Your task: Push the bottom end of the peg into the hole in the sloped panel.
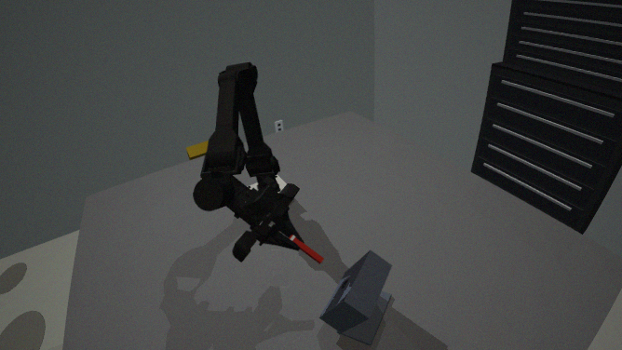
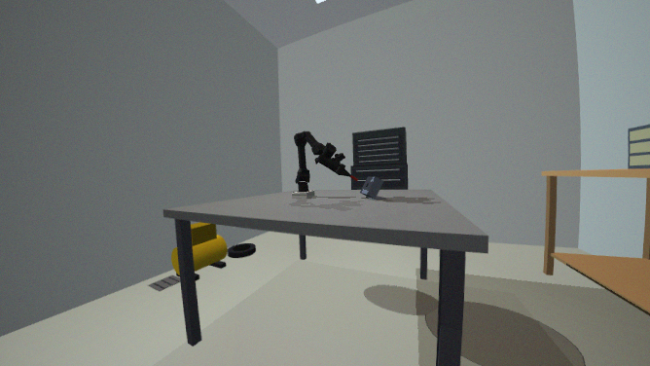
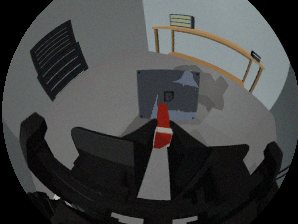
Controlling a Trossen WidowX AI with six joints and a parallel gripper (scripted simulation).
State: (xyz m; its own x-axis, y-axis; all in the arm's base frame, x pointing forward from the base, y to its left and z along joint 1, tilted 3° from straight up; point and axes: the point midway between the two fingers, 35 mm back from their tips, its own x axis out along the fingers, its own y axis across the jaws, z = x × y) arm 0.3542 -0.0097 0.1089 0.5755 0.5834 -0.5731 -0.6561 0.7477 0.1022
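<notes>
My gripper tip is now 10 cm short of the sloped panel, 8 cm to the right of it and 7 cm above it. Round my gripper tip: peg: right at my gripper tip.
</notes>
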